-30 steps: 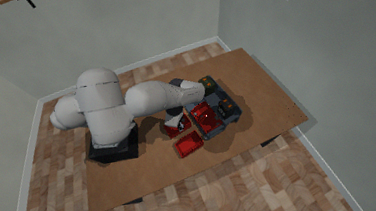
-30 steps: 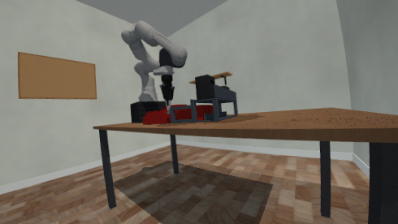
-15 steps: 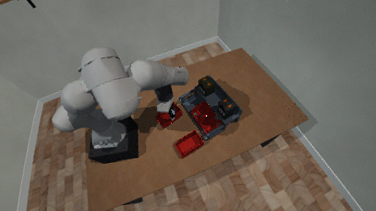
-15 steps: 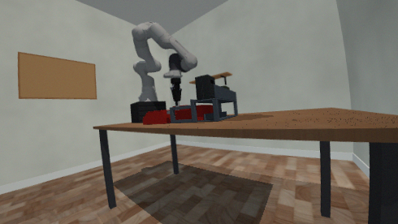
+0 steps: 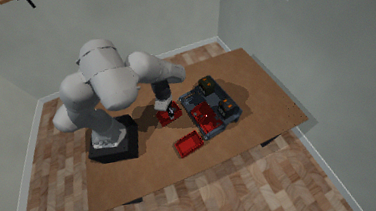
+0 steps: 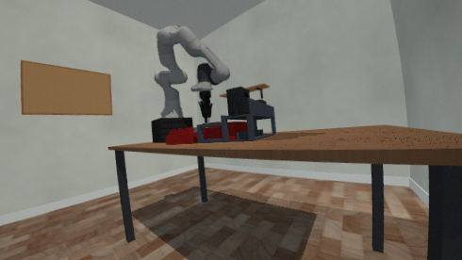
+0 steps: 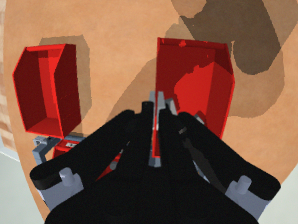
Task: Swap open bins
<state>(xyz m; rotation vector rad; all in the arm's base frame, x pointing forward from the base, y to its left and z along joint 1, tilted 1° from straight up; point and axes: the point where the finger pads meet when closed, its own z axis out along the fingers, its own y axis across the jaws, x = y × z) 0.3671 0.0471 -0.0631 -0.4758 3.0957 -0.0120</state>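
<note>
Now: the grey shelf lip 150 mm ahead of my hand, 100 mm below it and 30 mm to the right of it. Round my hand: black box: 360 mm ahead, 100 mm to the right, 60 mm above.
</note>
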